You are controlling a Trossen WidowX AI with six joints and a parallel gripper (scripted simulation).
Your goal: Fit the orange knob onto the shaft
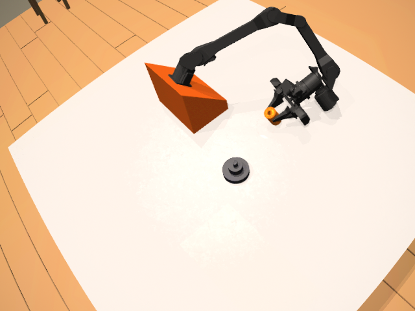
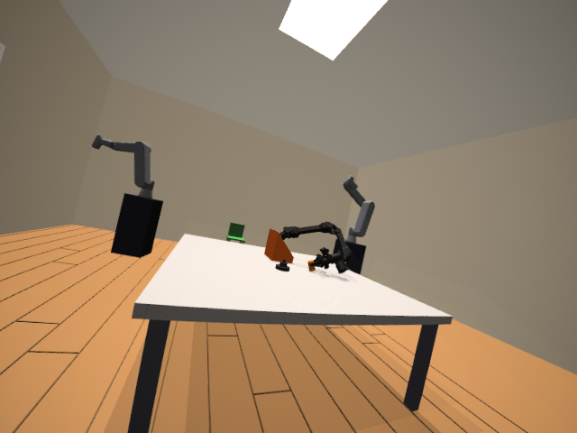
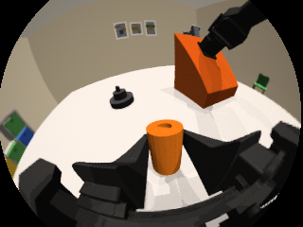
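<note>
My gripper tip is 1 cm to the right of the orange knob and 1 cm above it. Round my gripper tip: round pedestal: 8 cm ahead, 19 cm to the right, 1 cm below.
</note>
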